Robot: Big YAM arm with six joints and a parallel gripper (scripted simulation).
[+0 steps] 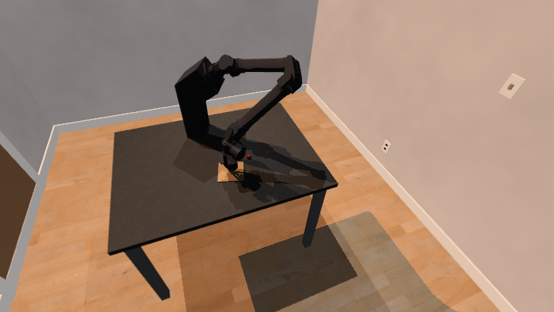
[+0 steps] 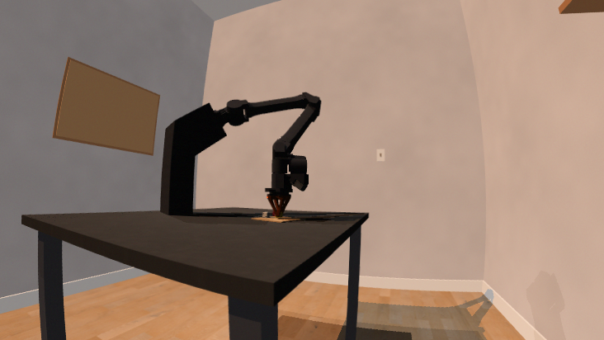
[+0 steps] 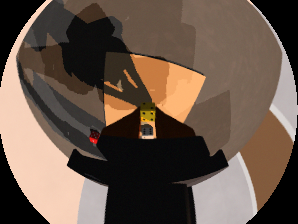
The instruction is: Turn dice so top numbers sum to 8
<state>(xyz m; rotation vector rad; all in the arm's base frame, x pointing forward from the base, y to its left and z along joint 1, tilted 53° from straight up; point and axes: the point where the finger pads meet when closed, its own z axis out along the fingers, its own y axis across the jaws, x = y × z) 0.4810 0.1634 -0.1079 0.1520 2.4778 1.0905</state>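
My gripper is now right at the yellow die. Also, from my hand: tan mat 2 cm below; then red die 12 cm to the left, 9 cm behind, 1 cm below; then white die 5 cm behind, 1 cm below.
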